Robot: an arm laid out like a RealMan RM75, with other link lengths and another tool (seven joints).
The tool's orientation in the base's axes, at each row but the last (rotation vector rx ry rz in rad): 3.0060 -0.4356 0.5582; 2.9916 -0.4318 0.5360; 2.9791 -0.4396 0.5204; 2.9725 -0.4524 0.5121; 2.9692 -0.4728 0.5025; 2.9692 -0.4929 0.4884; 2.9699 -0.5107 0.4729; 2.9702 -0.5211 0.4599; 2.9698 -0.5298 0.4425; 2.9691 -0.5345 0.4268
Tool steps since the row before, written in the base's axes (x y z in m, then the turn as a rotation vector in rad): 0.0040 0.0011 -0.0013 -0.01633 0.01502 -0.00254; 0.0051 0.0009 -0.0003 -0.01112 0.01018 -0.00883; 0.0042 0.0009 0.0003 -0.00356 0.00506 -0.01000; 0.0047 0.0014 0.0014 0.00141 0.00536 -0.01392; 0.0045 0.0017 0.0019 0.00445 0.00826 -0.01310; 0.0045 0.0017 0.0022 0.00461 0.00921 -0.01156; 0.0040 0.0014 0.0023 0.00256 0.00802 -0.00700; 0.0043 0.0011 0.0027 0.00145 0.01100 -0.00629; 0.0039 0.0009 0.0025 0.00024 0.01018 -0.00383; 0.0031 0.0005 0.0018 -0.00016 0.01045 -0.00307
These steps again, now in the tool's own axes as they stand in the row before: 0.0028 -0.0022 0.0025 -0.01950 -0.00977 -0.00479; 0.0042 -0.0023 0.0019 -0.01575 -0.00675 0.00339; 0.0036 -0.0021 0.0009 -0.00799 -0.00413 0.00758; 0.0043 -0.0027 0.0000 -0.00493 -0.00608 0.01278; 0.0042 -0.0030 -0.0007 -0.00276 -0.00976 0.01252; 0.0042 -0.0030 -0.0010 -0.00239 -0.01065 0.01098; 0.0039 -0.0026 -0.0012 -0.00242 -0.00867 0.00624; 0.0043 -0.0024 -0.0015 -0.00414 -0.01105 0.00484; 0.0040 -0.0021 -0.0015 -0.00423 -0.00976 0.00229; 0.0031 -0.0015 -0.0010 -0.00446 -0.00984 0.00142
